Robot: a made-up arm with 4 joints.
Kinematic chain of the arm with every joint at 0, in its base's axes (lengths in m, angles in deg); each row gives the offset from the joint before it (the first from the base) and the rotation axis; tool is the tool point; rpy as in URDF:
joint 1: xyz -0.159 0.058 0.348 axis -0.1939 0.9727 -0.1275
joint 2: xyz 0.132 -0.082 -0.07 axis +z
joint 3: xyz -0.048 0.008 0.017 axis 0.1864 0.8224 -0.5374
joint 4: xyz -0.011 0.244 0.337 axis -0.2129 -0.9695 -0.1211
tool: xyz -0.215 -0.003 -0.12 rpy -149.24 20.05 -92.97
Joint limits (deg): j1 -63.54..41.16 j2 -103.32..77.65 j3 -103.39..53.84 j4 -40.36..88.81
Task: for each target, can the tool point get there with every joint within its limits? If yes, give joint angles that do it. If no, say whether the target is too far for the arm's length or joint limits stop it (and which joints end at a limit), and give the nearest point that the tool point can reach.
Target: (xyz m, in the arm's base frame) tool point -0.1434 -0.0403 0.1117
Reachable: yes | joints -54.58 33.64 -56.37 36.71
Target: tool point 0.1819 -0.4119 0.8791
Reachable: no: joint limits stop it (at a limit: joint 2, joint 3, joint 4) | nearest point 0.0859 -0.2100 0.7468 | short by 0.260 m
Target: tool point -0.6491 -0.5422 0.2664
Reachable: no: joint limits stop it (at a limit: joint 1, joint 4) | nearest point -0.4967 -0.4125 0.2700 | short by 0.200 m
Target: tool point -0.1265 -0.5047 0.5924
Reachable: no: joint limits stop it (at a limit: joint 1, joint 2, joint 4) | nearest point -0.1985 -0.4638 0.5866 | short by 0.083 m
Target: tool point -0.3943 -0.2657 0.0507
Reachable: yes | joints 0.48 21.81 -90.46 -22.80
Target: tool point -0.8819 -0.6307 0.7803
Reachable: no: too far | nearest point -0.4823 -0.3356 0.5120 | short by 0.565 m
